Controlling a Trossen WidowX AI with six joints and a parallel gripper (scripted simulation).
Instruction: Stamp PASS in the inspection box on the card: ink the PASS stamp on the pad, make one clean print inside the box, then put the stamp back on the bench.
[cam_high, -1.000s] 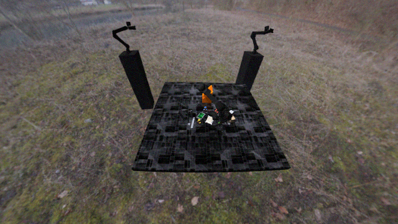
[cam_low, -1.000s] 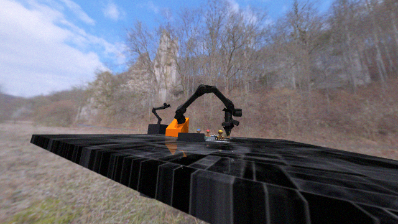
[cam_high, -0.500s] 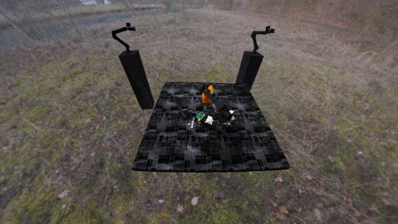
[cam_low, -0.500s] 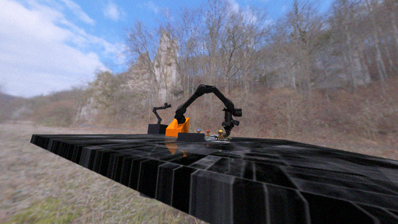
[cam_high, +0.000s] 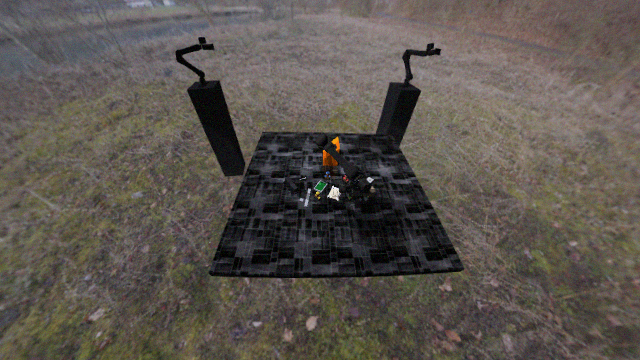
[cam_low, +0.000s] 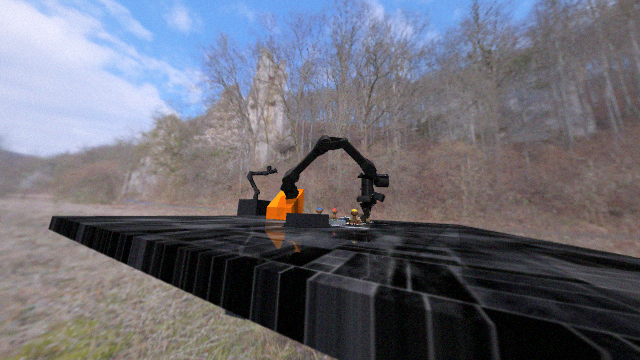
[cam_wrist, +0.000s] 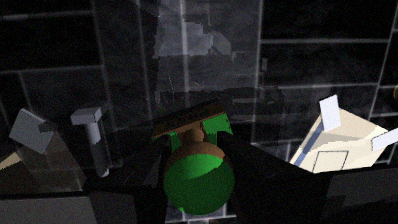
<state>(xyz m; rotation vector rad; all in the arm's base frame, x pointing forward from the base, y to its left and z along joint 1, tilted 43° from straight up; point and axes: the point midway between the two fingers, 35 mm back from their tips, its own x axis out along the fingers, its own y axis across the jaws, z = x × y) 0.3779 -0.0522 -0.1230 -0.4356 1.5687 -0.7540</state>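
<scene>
Right now the green ink pad is 13 cm behind my gripper tip, 18 cm to the right of it and 2 cm below it. Round my gripper tip: green stamp (right at my gripper tip); tan box (3 cm behind, 14 cm to the left); cream card (7 cm behind, 9 cm to the right, 3 cm below).
</scene>
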